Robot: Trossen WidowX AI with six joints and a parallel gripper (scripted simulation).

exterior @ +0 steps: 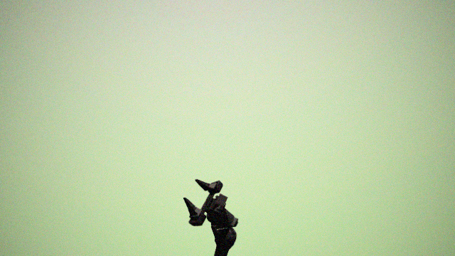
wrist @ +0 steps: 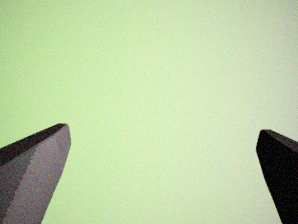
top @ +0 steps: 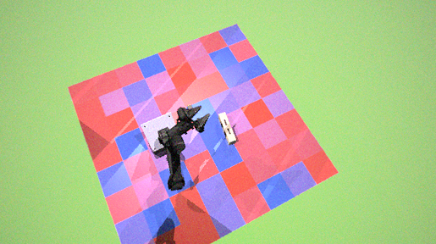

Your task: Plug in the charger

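The grey charger lies 47 cm below my gripper tip, 27 cm to the left of it and 2 cm ahead of it.
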